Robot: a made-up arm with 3 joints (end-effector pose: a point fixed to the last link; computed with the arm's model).
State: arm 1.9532 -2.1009 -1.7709
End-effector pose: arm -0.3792 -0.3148 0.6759 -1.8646 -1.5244 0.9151
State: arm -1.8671 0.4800 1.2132
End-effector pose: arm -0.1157 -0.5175 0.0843 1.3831 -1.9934 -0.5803
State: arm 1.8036 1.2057 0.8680
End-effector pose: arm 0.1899 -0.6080 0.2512 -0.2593 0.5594 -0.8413
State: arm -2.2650 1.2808 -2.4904
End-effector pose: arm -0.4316 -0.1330 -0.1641 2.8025 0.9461 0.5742
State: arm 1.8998 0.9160 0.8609
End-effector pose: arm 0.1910 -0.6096 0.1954 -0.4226 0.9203 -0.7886
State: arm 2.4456 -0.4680 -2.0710
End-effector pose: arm -0.4795 -0.2281 -0.0248 2.5897 1.5359 0.2965
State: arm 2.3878 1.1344 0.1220
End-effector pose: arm 0.2526 -0.7068 -0.0683 -0.0765 1.2518 -0.1056
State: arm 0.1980 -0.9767 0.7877
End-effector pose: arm 0.0693 -0.6257 0.1796 -0.4615 1.1105 -0.6932
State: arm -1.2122 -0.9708 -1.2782
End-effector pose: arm 0.5229 -0.4684 0.3808 -0.1542 -0.2075 1.2716
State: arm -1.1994 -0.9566 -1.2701
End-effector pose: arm 0.5214 -0.4709 0.3824 -0.1541 -0.2092 1.2635
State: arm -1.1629 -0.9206 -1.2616
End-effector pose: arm 0.5196 -0.4734 0.3845 -0.1528 -0.2092 1.2551
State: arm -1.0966 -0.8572 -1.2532
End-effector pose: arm 0.5173 -0.4760 0.3875 -0.1500 -0.2072 1.2469
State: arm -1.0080 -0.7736 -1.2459
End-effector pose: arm 0.5154 -0.4782 0.3911 -0.1460 -0.2032 1.2399
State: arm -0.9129 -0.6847 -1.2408
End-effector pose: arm 0.5145 -0.4798 0.3947 -0.1415 -0.1981 1.2351
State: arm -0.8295 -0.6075 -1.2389
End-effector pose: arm 0.5145 -0.4803 0.3976 -0.1375 -0.1928 1.2335
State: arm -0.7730 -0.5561 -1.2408
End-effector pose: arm 0.5154 -0.4798 0.3992 -0.1345 -0.1883 1.2357
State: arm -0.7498 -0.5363 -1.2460
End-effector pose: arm 0.5164 -0.4782 0.3991 -0.1330 -0.1851 1.2410
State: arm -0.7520 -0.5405 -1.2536
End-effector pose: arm 0.5175 -0.4759 0.3979 -0.1325 -0.1830 1.2487
